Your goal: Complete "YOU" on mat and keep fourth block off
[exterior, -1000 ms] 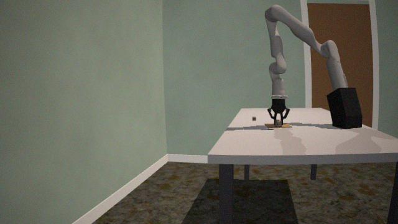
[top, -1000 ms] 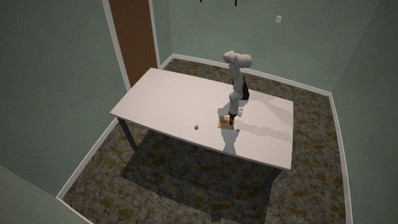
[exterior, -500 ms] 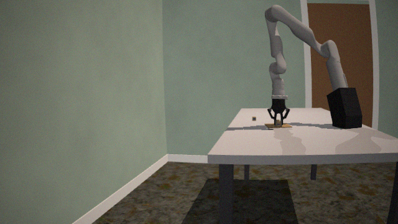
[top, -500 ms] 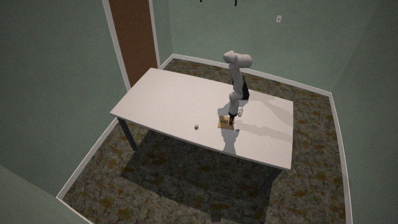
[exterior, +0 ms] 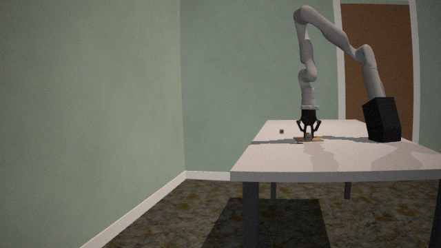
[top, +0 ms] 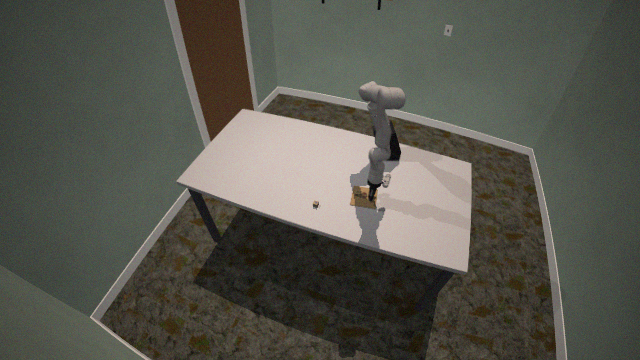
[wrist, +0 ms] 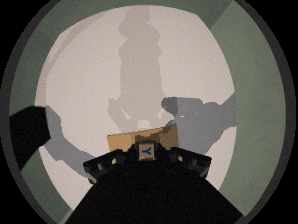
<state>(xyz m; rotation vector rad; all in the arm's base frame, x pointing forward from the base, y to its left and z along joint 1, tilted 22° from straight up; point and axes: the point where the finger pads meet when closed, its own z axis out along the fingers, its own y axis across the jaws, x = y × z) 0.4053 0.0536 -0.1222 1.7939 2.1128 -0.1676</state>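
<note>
Now: hand 4 cm to the left of the tan mat, 2 cm above it and 1 cm short of it.
</note>
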